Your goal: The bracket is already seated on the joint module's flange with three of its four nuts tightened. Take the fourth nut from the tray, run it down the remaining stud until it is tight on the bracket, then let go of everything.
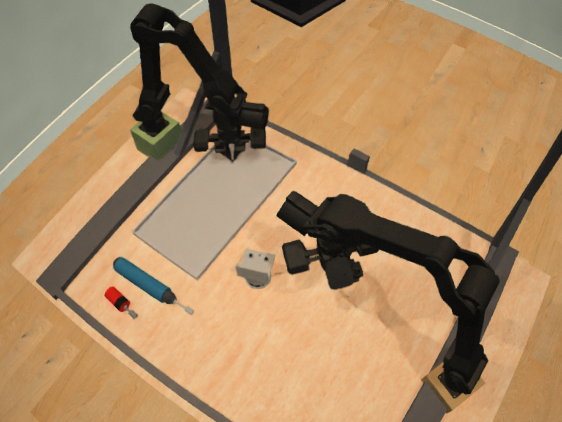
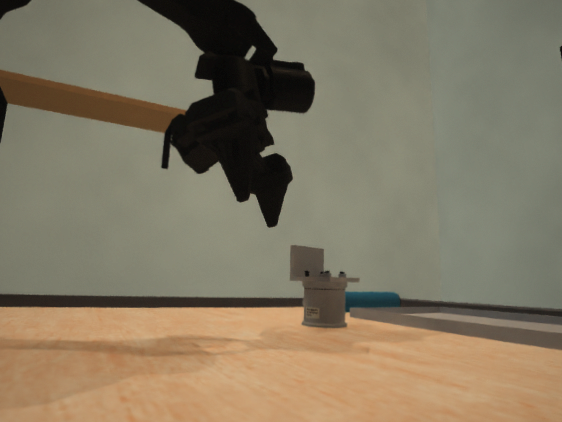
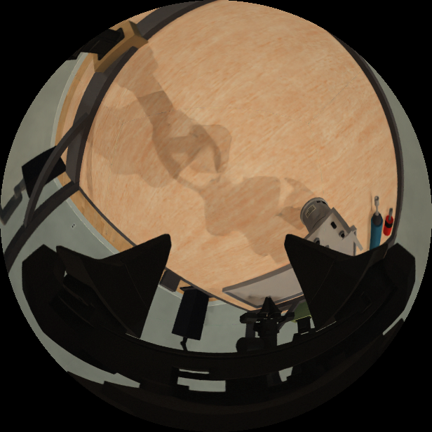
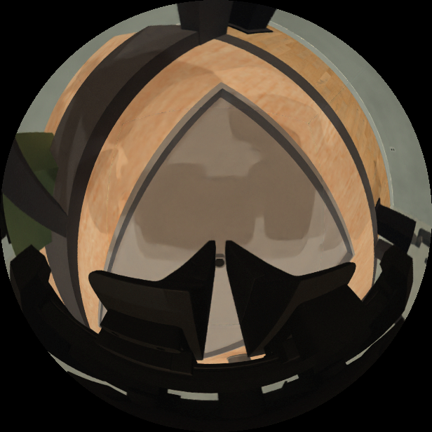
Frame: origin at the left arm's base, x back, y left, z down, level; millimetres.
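Seen in the pictures: left gripper, fingertip midpoint: [image 2: 259, 215]; right gripper, fingertip midpoint: [image 1: 232, 158]; left arm's base, link origin: [image 1: 456, 379]; right arm's base, link origin: [image 1: 154, 125].
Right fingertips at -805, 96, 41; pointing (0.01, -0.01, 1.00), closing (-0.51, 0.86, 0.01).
Pixels of each thing's top centre, then the offset from my right fingertips to it, as dx, dy, dz.
- joint module, top centre: [image 2: 324, 271] [image 1: 256, 263] +338, +122, -70
- grey tray, top centre: [image 2: 504, 317] [image 1: 215, 194] +88, +99, -12
- blue screwdriver, top centre: [image 2: 354, 291] [image 1: 150, 283] +238, +352, -37
- shorter red driver, top centre: [image 1: 120, 301] +240, +437, -30
- small dark block, top centre: [image 1: 359, 154] +205, -269, -53
The joint module [image 1: 258, 283] [image 2: 325, 306] [image 3: 313, 213] stands upright with the L-shaped bracket [image 1: 253, 270] [image 2: 306, 262] [image 3: 334, 234] on top. Small dark-topped fasteners show on the bracket; which stud is bare I cannot tell. My right gripper [image 1: 232, 159] [image 4: 219, 246] points down at the far end of the grey tray [image 1: 200, 225] [image 2: 480, 325] [image 4: 200, 145]. Its fingertips are shut on the small nut [image 4: 220, 262], whose dark hole shows between them. My left gripper [image 1: 329, 256] [image 2: 257, 213] [image 3: 229, 240] is open and empty, high above the table beside the module.
A blue screwdriver [image 1: 142, 280] [image 2: 372, 300] [image 3: 376, 232] and a shorter red driver [image 1: 116, 299] [image 3: 388, 225] lie on the table beyond the module. Dark frame rails border the table, with a small dark block [image 1: 358, 160] at the far rail. The tray has a low raised rim.
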